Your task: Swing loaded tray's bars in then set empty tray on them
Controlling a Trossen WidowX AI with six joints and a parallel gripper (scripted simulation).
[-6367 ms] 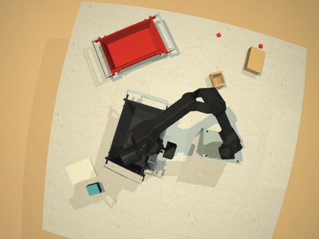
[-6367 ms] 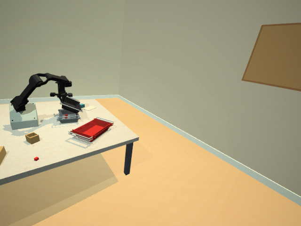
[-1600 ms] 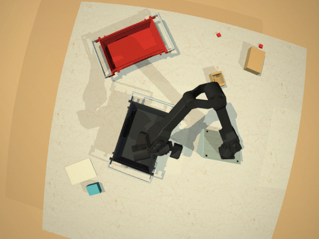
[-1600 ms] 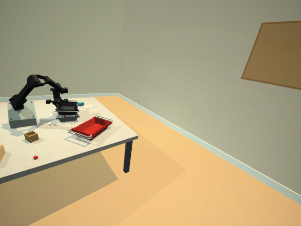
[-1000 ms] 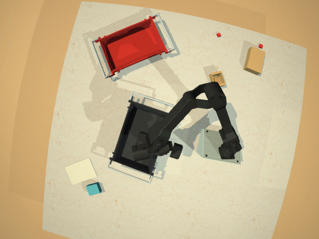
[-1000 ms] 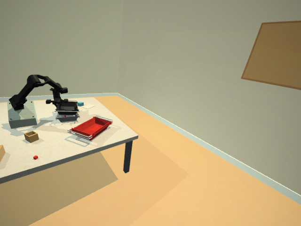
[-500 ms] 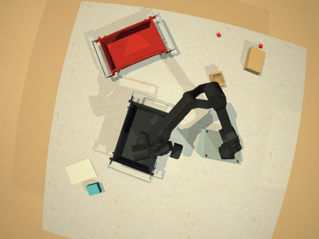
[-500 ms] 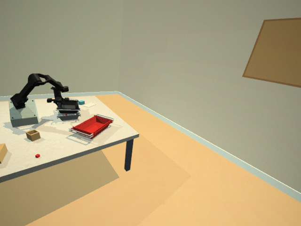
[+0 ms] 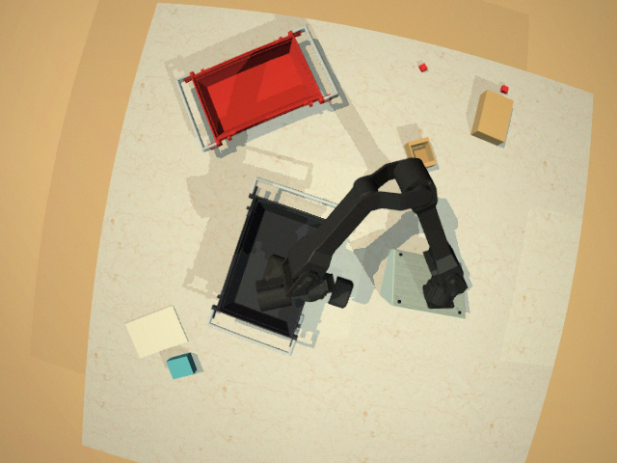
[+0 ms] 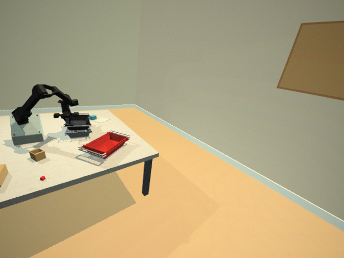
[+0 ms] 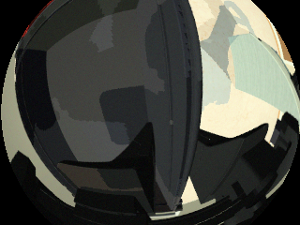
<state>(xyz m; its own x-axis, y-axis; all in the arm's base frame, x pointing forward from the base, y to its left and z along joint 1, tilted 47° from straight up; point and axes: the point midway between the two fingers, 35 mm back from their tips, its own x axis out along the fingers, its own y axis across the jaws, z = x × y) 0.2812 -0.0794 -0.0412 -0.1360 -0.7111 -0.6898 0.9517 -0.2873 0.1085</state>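
My gripper tip is now 8 cm short of the black tray, 3 cm below it and 2 cm to the left of it. Also, from my gripper tip: cream flat pad: 38 cm ahead, 18 cm to the left, 9 cm below; then teal cube: 31 cm ahead, 25 cm to the left, 7 cm below; then wooden box: 31 cm to the right, 26 cm behind, 7 cm below.
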